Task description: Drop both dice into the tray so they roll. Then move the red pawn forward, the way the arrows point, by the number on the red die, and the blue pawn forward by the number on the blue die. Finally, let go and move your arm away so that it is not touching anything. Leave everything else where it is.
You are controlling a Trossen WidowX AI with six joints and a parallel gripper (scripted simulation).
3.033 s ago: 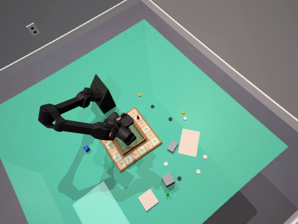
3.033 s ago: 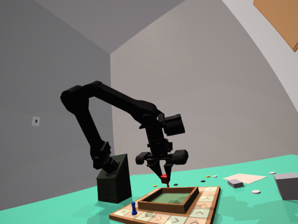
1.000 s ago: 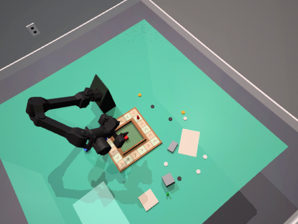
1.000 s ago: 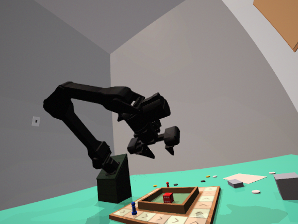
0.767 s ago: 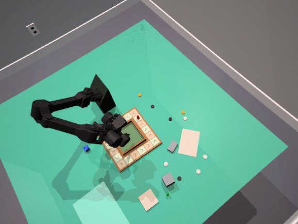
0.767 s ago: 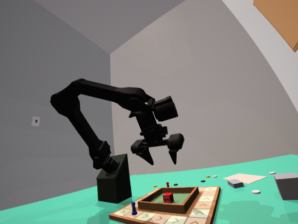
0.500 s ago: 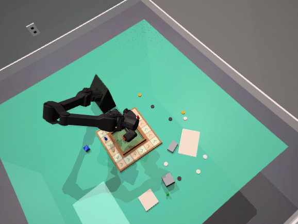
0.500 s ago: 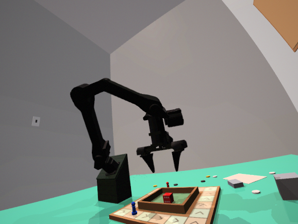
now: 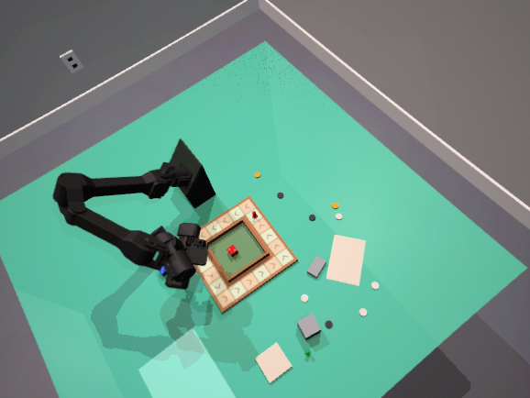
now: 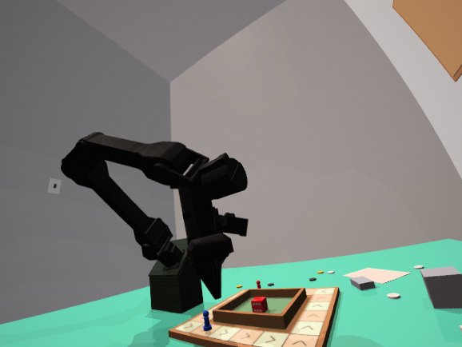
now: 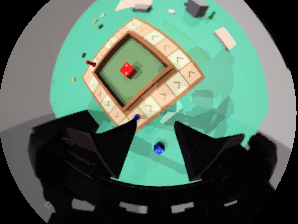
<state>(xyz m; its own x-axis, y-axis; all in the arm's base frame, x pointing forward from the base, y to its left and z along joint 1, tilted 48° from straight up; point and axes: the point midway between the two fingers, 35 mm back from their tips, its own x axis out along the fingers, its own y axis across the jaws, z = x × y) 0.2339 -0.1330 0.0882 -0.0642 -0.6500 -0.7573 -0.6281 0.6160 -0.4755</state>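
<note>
Now: the red pawn 250 mm to the left of my gripper tip, 60 mm below it and 20 mm behind it. Round my gripper tip: green piece (410 mm ahead, 80 mm to the left, 70 mm below); then green tray floor (130 mm to the left, 80 mm below, 30 mm ahead); then blue pawn (60 mm below, 50 mm behind, 30 mm to the left).
</note>
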